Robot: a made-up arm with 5 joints.
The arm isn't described. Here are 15 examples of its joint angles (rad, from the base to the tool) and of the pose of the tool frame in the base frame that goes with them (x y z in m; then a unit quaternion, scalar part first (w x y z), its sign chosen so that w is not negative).
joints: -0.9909 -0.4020 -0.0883 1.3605 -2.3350
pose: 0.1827 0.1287 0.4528 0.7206 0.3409 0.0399 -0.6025
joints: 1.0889 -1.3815 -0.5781 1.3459 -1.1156
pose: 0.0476 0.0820 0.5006 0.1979 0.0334 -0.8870 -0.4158
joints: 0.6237 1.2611 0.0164 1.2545 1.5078
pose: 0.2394 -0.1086 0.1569 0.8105 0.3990 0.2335 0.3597
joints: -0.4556 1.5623 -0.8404 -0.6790 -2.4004
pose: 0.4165 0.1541 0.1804 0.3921 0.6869 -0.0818 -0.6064
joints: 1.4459 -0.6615 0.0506 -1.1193 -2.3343
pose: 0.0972 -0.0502 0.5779 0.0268 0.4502 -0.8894 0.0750
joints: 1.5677 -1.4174 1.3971 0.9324 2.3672
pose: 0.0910 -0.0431 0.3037 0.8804 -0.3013 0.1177 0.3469
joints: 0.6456 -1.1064 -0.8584 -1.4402 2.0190
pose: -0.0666 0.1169 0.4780 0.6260 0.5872 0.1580 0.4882
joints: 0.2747 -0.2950 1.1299 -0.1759 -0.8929
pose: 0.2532 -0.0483 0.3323 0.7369 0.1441 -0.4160 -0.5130
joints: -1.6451 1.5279 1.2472 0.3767 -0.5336
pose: 0.0955 0.0293 0.2157 0.6065 -0.6377 0.3137 0.3565
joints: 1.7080 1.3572 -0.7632 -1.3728 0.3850
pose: 0.0432 -0.3453 0.2787 0.2985 -0.7872 -0.4812 -0.2443
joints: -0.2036 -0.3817 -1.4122 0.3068 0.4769
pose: 0.0913 -0.0041 0.6306 0.0398 -0.1120 -0.9928 0.0130
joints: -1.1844 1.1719 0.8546 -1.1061 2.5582
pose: 0.1737 0.1861 0.1588 0.2584 0.1965 0.2519 -0.9117
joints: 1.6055 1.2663 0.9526 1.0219 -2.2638
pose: 0.0885 -0.0702 0.2182 0.2541 0.2566 -0.6955 0.6212
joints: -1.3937 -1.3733 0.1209 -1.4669 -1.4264
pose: 0.0725 -0.1411 0.4955 0.5428 -0.8318 0.1142 -0.0221
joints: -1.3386 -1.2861 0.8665 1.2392 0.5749
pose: 0.1083 0.0446 0.3692 0.5544 0.1449 -0.3370 0.7471
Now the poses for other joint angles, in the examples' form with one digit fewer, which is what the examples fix.
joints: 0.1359 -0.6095 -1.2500 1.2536 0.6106
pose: 0.100 -0.004 0.589 0.453 -0.303 -0.832 0.098
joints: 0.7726 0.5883 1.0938 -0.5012 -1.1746
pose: 0.222 -0.129 0.225 0.532 0.043 -0.189 -0.824
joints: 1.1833 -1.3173 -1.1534 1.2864 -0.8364
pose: 0.029 0.151 0.500 0.098 -0.146 -0.970 -0.165
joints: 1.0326 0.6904 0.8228 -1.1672 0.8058
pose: 0.220 -0.217 0.255 0.811 -0.448 -0.360 -0.112
